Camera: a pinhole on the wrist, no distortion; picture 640 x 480 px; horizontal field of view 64.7 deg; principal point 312.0 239.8 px. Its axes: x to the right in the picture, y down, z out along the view. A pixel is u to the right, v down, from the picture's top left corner.
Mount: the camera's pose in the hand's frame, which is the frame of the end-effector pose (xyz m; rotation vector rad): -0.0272 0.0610 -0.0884 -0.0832 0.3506 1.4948
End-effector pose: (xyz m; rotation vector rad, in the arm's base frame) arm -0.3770 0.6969 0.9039 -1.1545 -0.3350 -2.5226
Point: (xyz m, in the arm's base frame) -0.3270 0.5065 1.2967
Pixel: outside the picture
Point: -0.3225 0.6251 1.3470
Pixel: outside the picture
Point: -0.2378 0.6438 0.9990
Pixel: 282 271
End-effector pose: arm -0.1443 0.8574 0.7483 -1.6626 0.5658 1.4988
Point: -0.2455 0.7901 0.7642
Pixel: 423 438
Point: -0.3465 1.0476 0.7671
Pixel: 136 317
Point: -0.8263 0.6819 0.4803
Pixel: outside the picture
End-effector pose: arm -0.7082 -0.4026 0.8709 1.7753 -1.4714 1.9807
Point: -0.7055 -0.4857 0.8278
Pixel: 192 216
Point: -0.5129 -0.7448 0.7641
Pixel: 231 274
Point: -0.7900 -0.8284 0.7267
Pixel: 539 163
